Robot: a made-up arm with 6 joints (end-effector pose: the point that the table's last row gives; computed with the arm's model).
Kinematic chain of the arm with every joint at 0, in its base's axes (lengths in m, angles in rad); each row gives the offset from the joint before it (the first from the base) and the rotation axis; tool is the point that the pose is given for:
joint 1: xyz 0 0 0.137 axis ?
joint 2: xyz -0.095 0.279 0 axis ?
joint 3: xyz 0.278 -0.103 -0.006 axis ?
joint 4: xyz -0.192 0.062 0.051 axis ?
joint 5: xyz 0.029 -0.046 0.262 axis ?
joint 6: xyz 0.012 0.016 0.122 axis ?
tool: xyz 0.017 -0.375 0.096
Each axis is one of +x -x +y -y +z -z.
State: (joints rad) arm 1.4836 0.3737 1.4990 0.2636 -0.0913 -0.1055
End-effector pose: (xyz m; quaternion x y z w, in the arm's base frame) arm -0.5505 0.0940 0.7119 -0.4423 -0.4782 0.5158 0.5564
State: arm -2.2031 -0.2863 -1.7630 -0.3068 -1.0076 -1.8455
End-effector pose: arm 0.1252 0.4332 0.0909 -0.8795 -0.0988 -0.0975 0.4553
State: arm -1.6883 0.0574 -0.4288 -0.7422 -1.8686 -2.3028
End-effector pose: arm 0.0013 0.3461 0.1971 -0.6831 -0.1139 -0.5296 0.4898
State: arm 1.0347 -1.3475 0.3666 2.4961 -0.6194 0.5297
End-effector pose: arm 0.4975 0.2047 -0.2213 -0.4480 0.8709 -0.0533 0.1948
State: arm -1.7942 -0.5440 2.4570 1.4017 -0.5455 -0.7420
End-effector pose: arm -0.1459 0.1762 -0.6250 0.8819 -0.2346 -0.4081 0.0259
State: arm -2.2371 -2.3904 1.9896 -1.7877 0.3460 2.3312
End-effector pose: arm -0.0432 0.2261 -0.3143 0.0743 -0.8372 -0.5187 0.1569
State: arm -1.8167 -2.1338 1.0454 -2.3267 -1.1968 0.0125
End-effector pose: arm -0.4586 0.5266 -0.1026 -0.6591 -0.7144 -0.0300 0.2330
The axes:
joint 1: -y
joint 2: -x
joint 3: +z
joint 4: -y
joint 5: -x
joint 6: +y

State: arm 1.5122 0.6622 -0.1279 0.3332 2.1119 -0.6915
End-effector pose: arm -0.1906 0.8242 0.0318 -0.8264 -0.1882 -0.5306 0.0033
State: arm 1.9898 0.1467 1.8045 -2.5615 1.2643 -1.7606
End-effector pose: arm 0.3819 0.3033 0.4310 -0.7407 0.2211 0.4233 0.4726
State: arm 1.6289 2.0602 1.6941 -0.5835 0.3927 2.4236
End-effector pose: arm 0.1910 0.5679 0.6153 0.0119 -0.6124 0.7516 0.2448
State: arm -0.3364 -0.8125 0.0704 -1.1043 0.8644 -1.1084
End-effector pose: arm 0.5766 -0.0985 0.0856 0.2406 -0.0160 0.3343 0.9111
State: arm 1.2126 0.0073 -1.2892 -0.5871 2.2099 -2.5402
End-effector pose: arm -0.2986 0.1854 0.7450 -0.5116 -0.6596 0.3317 0.4395
